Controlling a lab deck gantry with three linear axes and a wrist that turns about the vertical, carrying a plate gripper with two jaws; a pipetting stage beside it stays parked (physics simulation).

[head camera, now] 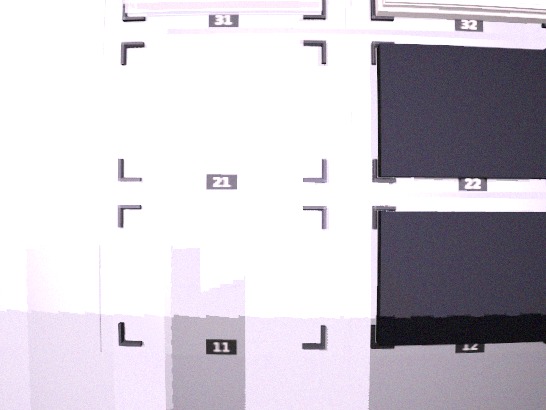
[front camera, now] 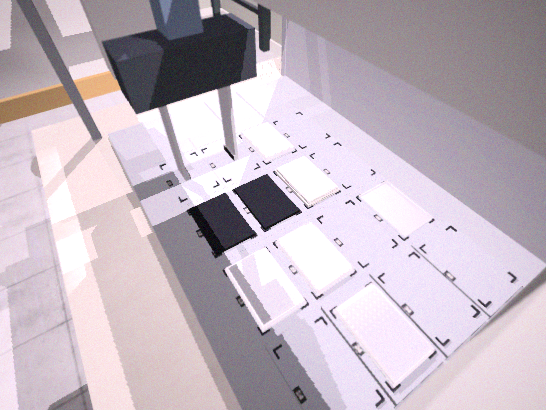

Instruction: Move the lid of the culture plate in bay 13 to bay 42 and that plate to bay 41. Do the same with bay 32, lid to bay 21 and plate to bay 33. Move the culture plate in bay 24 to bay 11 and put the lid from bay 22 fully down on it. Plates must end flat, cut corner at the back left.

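Seen in the pictures: gripper, fingertip midpoint: [front camera: 208, 163]; robot's base, link origin: [head camera: 124, 340] [front camera: 161, 166].
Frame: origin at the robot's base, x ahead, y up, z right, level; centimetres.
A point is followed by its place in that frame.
My gripper [front camera: 210, 168] @[x 22.8, y 16.0, z -4.3 cm] hangs over the left part of the deck, jaws apart with nothing between them; its fingertips do not show in the head view. A dark flat lid [front camera: 267, 201] @[x 23.6, y 0.8, z -14.9 cm] [head camera: 462, 112] @[x 21.7, y 0.8, z -14.9 cm] lies in bay 22. A pale culture plate [front camera: 265, 292] @[x 40.7, y 1.4, z -3.6 cm] is in bay 13. A white plate with layered edges, like a lidded one, [front camera: 307, 179] @[x 23.5, y 1.4, z -25.4 cm] [head camera: 450, 7] @[x 21.0, y 1.0, z -21.6 cm] is in bay 32. A pale culture plate [front camera: 385, 332] @[x 56.3, y 2.9, z -14.8 cm] is in bay 24. All look flat. Cut corners and the lid seams of bays 13 and 24 cannot be made out.
Another dark flat piece [front camera: 227, 223] @[x 24.2, y 0.8, z -5.1 cm] [head camera: 462, 265] @[x 21.7, y 0.8, z -5.2 cm] lies in bay 12. White pieces stand in bay 23 [front camera: 317, 257] @[x 40.2, y 1.4, z -14.9 cm], bay 31 [front camera: 270, 141] @[x 7.8, y 1.4, z -25.8 cm] and bay 43 [front camera: 396, 207] @[x 39.6, y 0.8, z -36.4 cm]. Corner marks frame bays 11 and 21. A clear wall rises along the deck's far side.
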